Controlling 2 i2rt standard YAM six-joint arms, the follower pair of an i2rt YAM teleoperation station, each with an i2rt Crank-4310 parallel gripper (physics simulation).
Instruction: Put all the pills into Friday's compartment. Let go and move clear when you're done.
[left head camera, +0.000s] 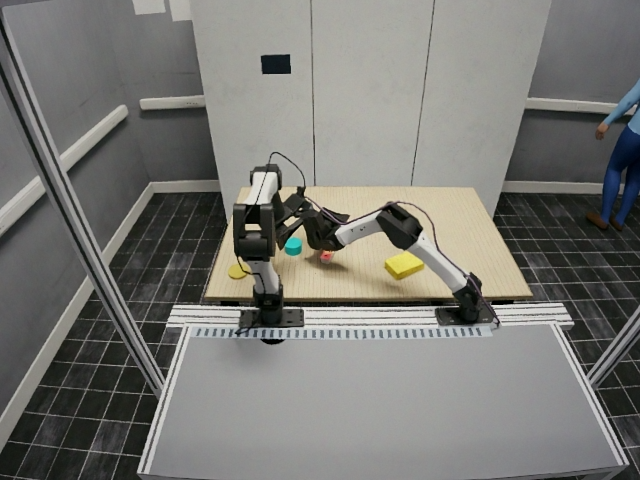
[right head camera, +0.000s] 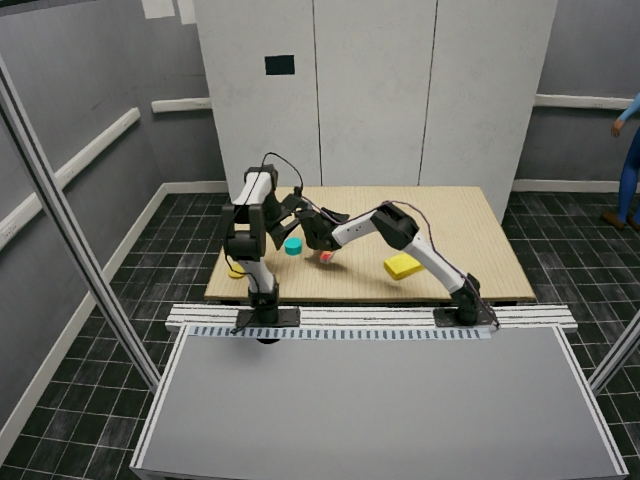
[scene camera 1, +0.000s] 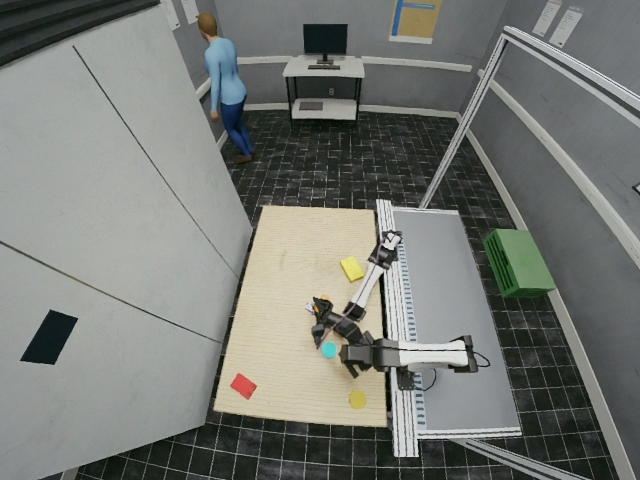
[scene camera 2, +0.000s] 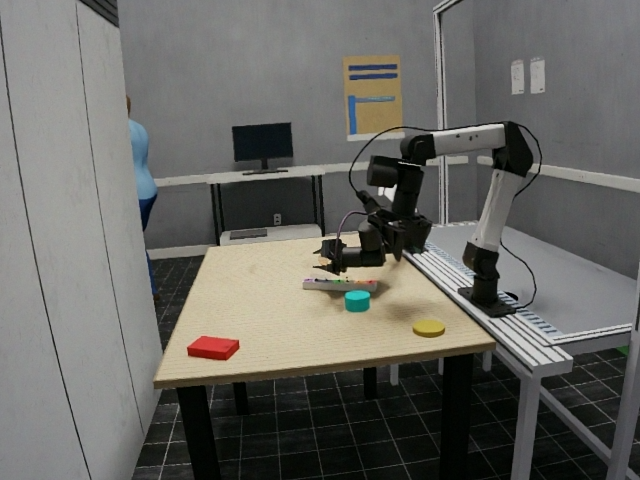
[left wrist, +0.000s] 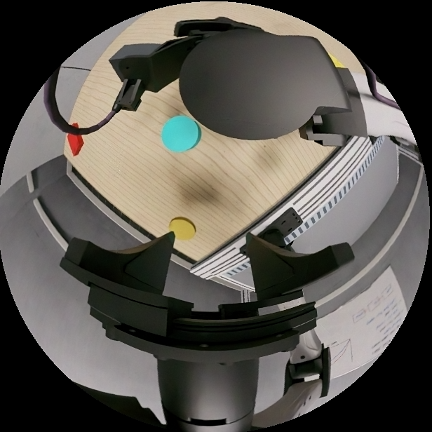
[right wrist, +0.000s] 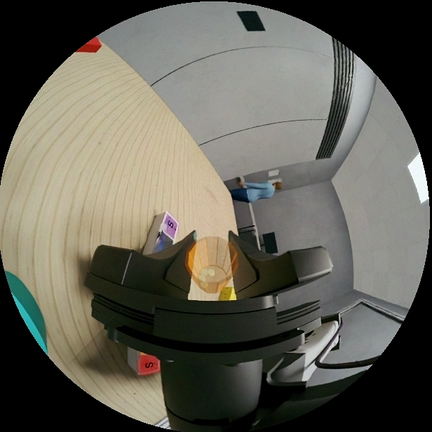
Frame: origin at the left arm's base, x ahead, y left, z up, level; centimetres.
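Where they show: left gripper, between the fingertips: (right head camera: 271, 242) (scene camera 2: 408, 257); right gripper, between the fingertips: (left head camera: 346, 218) (right head camera: 347, 218) (scene camera 1: 312, 300) (scene camera 2: 313, 260); left arm's base, origin of its link: (left head camera: 272, 319) (right head camera: 268, 319) (scene camera 2: 484, 302); right arm's base, origin of its link: (left head camera: 466, 317) (right head camera: 465, 318) (scene camera 2: 410, 247).
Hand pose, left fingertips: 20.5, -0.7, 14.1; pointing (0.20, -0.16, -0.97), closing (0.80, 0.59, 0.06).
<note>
Things, the pixels of their centre, and the offset from my left fingertips, as dx, dy, dz.
- pill organizer, middle of its body: (scene camera 2: 338, 280) (left head camera: 333, 240) +13.4, -20.7, -10.6
- translucent orange bottle, middle of its body: (scene camera 2: 329, 260) +14.9, -24.6, -5.5
- teal cylinder, middle of its body: (scene camera 2: 357, 301) (left head camera: 293, 246) (right head camera: 293, 246) (scene camera 1: 329, 350) +11.7, -5.6, -11.6
- yellow disc, middle of its body: (scene camera 2: 428, 328) (left head camera: 238, 271) (right head camera: 237, 271) (scene camera 1: 357, 399) +0.3, +13.5, -12.7
- yellow sponge, middle of its body: (right head camera: 404, 264) (left head camera: 404, 264) (scene camera 1: 351, 269) -0.3, -44.6, -11.7
- red block, middle of its body: (scene camera 2: 213, 347) (scene camera 1: 243, 385) +47.3, +9.6, -12.3
The pill organizer (left head camera: 326, 256) (scene camera 2: 339, 285), a long white strip with coloured sections, lies on the table. In the right wrist view its purple end (right wrist: 170, 226) and red end (right wrist: 149, 364) show; the middle is hidden behind my right gripper. I cannot make out Friday's compartment clearly. My right gripper (right wrist: 212, 231) is shut on a translucent orange bottle (right wrist: 220, 257) (scene camera 2: 324, 259), held above the organizer near its purple end. Several pale pills (right wrist: 207, 274) are inside the bottle. My left gripper (left wrist: 210, 233) is open and empty, raised above the table, close beside the right arm's wrist.
A teal cylinder (left head camera: 293, 246) (scene camera 1: 328, 350) (scene camera 2: 357, 301) stands beside the organizer, below the arms. A yellow disc (scene camera 1: 357, 399) (left wrist: 182, 228) lies near the table edge. A yellow sponge (left head camera: 404, 265) (scene camera 1: 352, 268) lies near the right arm. A red block (scene camera 1: 242, 385) (scene camera 2: 212, 347) lies at a far corner.
</note>
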